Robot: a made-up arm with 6 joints.
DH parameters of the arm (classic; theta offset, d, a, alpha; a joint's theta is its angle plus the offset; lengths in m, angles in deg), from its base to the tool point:
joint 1: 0 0.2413 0 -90
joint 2: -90 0 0.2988 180
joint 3: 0 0 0 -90
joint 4: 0 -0.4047 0 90
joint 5: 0 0.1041 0 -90
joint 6: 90 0 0 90
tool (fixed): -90 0 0 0
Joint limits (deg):
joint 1: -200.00..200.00
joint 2: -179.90..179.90
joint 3: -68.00..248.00
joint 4: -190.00..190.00
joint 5: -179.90..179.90
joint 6: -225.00..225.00
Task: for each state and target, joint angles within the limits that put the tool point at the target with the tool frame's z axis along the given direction. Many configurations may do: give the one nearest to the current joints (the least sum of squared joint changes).
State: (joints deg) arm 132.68 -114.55 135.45 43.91 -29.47 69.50
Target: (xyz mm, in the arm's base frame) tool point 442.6 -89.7 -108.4 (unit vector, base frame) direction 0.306 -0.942 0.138
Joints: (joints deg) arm 160.62 -83.25 153.73 53.29 -36.65 69.21
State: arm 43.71 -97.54 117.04 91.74 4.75 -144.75
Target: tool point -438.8 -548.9 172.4 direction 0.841 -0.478 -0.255
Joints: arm 50.14 -83.99 95.60 81.72 -10.87 -157.16
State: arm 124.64 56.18 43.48 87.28 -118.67 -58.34
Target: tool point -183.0 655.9 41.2 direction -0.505 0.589 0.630
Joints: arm 101.66 97.75 62.16 116.62 -110.89 -78.54
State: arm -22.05 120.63 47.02 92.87 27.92 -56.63
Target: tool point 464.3 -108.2 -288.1 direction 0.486 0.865 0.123
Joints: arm -17.48 131.29 64.78 110.39 2.18 -34.03
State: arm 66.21 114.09 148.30 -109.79 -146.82 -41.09
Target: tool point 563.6 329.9 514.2 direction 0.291 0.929 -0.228
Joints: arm 29.12 77.96 122.53 -97.71 -149.21 -47.91
